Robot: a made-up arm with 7 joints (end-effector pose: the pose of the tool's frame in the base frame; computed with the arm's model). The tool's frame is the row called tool. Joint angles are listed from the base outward.
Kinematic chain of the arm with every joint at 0, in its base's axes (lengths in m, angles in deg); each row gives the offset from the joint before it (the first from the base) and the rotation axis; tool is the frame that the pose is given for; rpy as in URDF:
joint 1: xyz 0 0 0.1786 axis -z
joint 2: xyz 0 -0.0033 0.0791 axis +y
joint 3: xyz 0 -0.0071 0.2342 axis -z
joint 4: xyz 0 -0.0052 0.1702 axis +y
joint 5: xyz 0 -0.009 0.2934 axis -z
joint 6: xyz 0 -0.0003 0.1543 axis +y
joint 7: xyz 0 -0.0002 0.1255 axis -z
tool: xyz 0 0 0 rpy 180 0 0
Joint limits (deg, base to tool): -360..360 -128.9..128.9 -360..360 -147.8..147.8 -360..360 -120.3..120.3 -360..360
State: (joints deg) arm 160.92 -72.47 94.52 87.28 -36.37 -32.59 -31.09
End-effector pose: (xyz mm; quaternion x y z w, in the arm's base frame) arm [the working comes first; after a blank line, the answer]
Working (the frame after each row of the table, in the pose's form):
after joint 1: 0.0 0.0 178.6 0.0000 0.0000 -0.9862 0.1657
after joint 2: -1.1 3.1 257.7 -0.5829 -0.0980 -0.7954 0.1337
after joint 3: 207.7 82.8 328.2 0.3237 0.4946 0.6380 0.4935
after joint 4: 362.6 136.0 374.6 -0.2061 0.6985 0.6851 0.0158
after joint 5: 289.0 418.9 348.2 -0.0222 -0.7279 -0.6558 0.1988
after joint 6: 248.8 567.6 338.5 0.2053 0.7545 0.6232 0.0134
after joint 7: 283.4 684.9 310.4 -0.4000 -0.6719 -0.6040 0.1541

283.4 684.9 310.4 0.1541 -0.6040 0.6719 0.4000
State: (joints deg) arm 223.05 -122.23 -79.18 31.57 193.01 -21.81 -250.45
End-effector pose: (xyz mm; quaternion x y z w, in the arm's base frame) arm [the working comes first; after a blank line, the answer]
Working (the frame after each row of the table, in the pose's form):
after joint 1: 0.0 0.0 178.6 0.0000 0.0000 0.9303 0.3669
after joint 2: 2.3 2.4 257.7 0.8145 -0.3213 0.4494 0.1772
after joint 3: 151.9 -127.6 132.8 -0.4230 0.7667 -0.4592 0.1498
after joint 4: 259.7 -227.1 46.3 0.2821 -0.7785 0.5570 0.0644
after joint 5: 327.1 -494.2 -55.1 0.7415 0.3685 -0.1271 0.5461
after joint 6: 359.9 -633.5 -112.6 0.7041 0.2585 -0.2651 0.6059
after joint 7: 352.2 -757.8 -128.4 0.1949 0.7243 -0.6479 0.1330

352.2 -757.8 -128.4 -0.1330 0.6479 0.7243 0.1949
